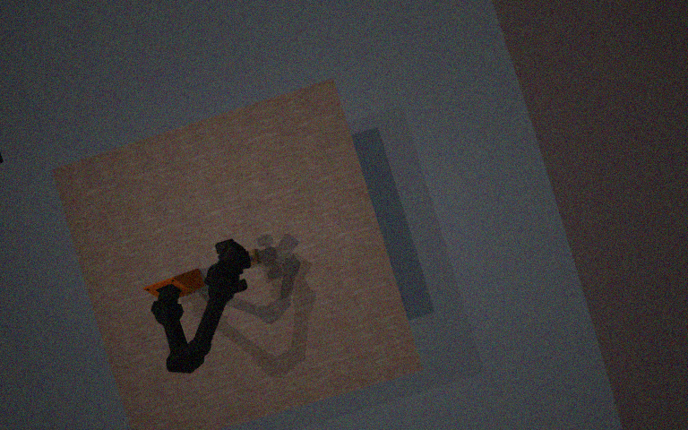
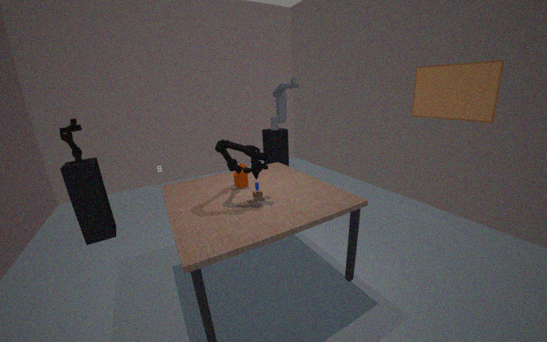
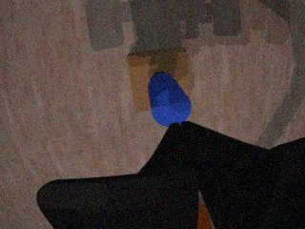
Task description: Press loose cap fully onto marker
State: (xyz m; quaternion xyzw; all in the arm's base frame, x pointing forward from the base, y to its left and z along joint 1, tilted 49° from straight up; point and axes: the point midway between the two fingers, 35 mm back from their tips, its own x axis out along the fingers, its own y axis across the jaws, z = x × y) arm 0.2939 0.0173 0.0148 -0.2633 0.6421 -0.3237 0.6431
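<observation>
The blue cap lies 60 mm below my gripper tip. From my gripper tip the other things lie so: holder block: 120 mm below.
</observation>
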